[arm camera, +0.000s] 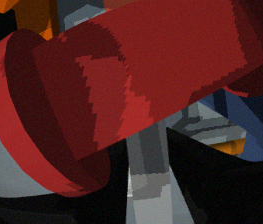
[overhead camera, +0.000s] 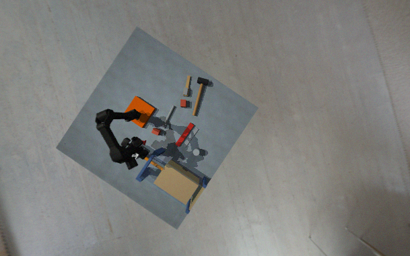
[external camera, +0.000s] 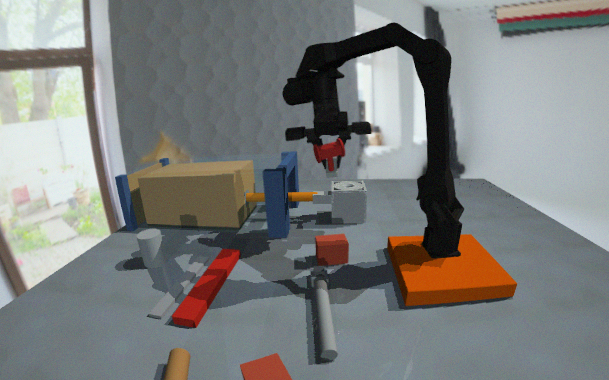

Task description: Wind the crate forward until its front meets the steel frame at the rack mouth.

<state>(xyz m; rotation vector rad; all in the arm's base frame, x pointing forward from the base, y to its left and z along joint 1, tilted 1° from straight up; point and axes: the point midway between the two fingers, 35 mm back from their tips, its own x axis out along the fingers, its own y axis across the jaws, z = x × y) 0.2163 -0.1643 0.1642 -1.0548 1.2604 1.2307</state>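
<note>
Now: gripper tip 1 cm short of the red knob, 4 cm to the right of it and 4 cm below it. Round my gripper tip: grey crank handle 2 cm above; grey winch 6 cm behind, 11 cm to the right, 13 cm below; frame 11 cm ahead, 11 cm to the right, 5 cm below.
</note>
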